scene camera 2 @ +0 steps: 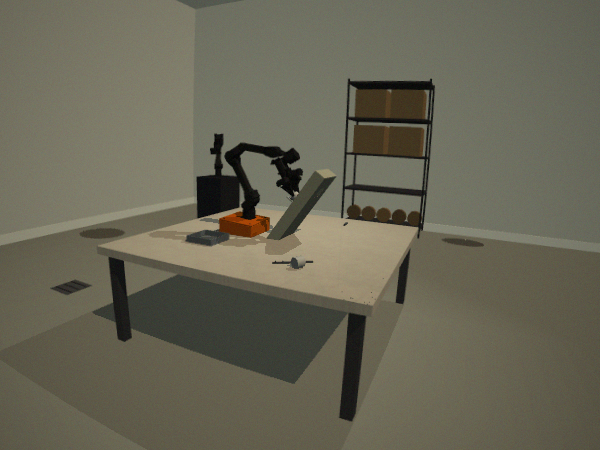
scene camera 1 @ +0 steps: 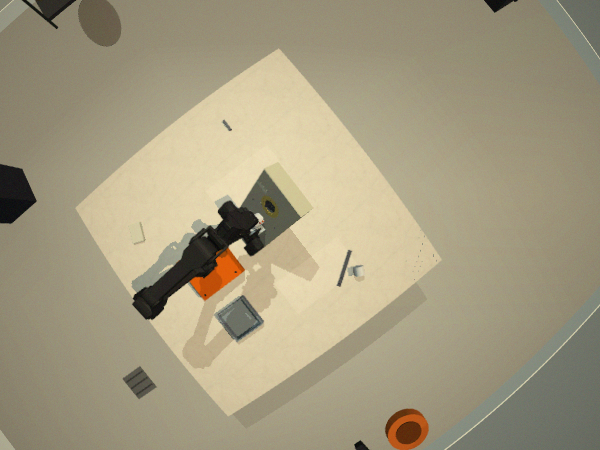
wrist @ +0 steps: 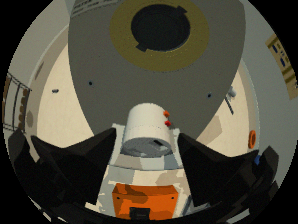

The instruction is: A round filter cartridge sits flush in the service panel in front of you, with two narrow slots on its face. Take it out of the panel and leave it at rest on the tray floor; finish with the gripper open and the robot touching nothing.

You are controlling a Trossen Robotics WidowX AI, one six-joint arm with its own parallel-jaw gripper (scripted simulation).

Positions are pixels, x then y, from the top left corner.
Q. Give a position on a grey tray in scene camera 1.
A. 240,319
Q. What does my gripper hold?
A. Nothing.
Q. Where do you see a grey service panel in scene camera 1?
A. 275,196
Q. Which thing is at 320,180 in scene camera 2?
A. A grey service panel.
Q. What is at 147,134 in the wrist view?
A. A white filter cartridge.
